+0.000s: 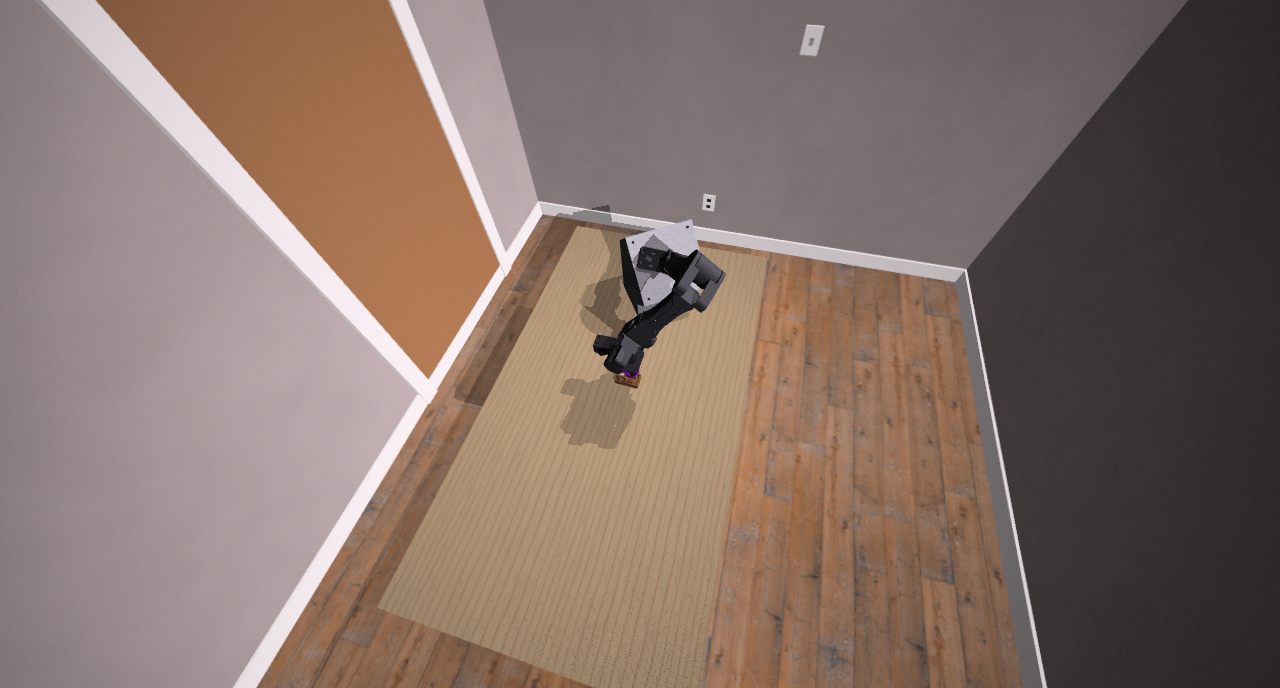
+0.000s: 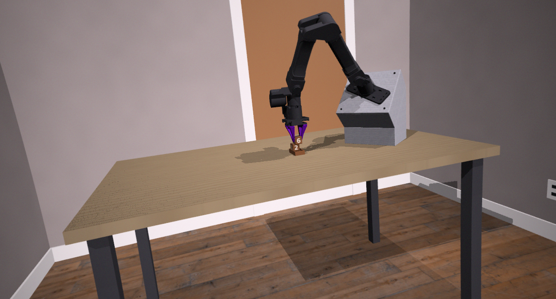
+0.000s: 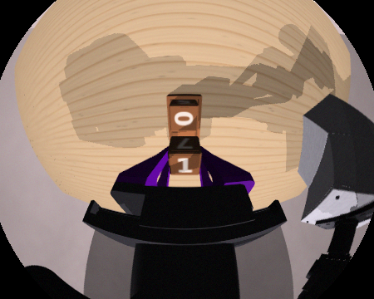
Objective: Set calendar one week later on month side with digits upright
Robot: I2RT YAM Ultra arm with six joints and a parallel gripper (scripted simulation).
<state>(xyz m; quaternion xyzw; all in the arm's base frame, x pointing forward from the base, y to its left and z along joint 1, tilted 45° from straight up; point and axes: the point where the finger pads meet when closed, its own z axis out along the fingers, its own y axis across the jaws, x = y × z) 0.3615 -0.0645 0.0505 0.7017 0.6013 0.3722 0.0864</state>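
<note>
My hand is 6 cm above the brown tray and 2 cm to the left of it.
</note>
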